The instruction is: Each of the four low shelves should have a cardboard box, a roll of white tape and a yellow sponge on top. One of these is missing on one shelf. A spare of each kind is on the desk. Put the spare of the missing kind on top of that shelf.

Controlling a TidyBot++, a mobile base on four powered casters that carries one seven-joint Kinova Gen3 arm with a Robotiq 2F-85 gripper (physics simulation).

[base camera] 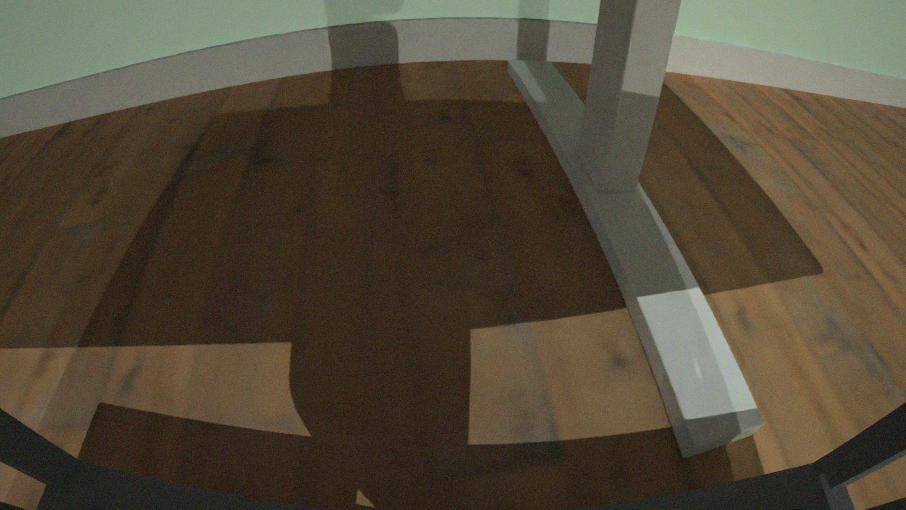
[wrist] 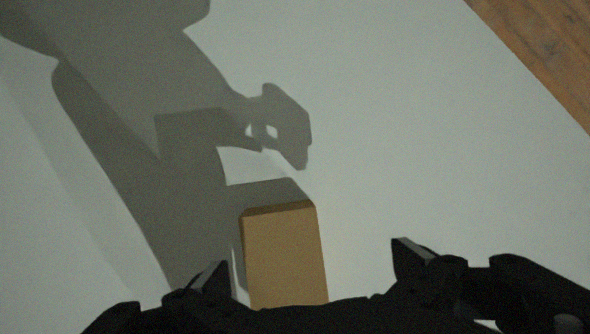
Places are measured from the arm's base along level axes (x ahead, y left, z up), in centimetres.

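Pixels of known places: gripper, fingertip midpoint: (wrist: 311, 267).
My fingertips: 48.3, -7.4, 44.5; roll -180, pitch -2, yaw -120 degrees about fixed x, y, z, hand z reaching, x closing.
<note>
For each thing: its middle in the pictures, then the offset to it from my fingertips, as dx, dy, dz. "*": a spot on its surface instead. Level surfaces: height alone.
- cardboard box, body centre: (wrist: 285, 259) -1.3, +2.7, -9.7
- pale desk top, surface height: dz -12.2
- grey desk leg, surface spot: (base camera: 618, 120) * +3.1, -9.9, -71.9
A cardboard box (wrist: 286, 257) lies on the pale desk top (wrist: 425, 125) in the wrist view, low in the frame. My gripper (wrist: 311, 267) is open, with one finger to the left of the box and the other to its right, a wider gap showing on the right side. The box's near end is hidden behind the gripper's body. I cannot tell the fingers' exact height above the desk. The roll of white tape, the yellow sponge and the low shelves do not show in either view.
In the base camera view a grey desk leg (base camera: 618, 120) stands on a long foot (base camera: 659, 253) to the right of centre. A green wall (base camera: 158, 31) with a pale skirting board (base camera: 456, 41) runs behind it. The desk's edge shows at the wrist view's upper right.
</note>
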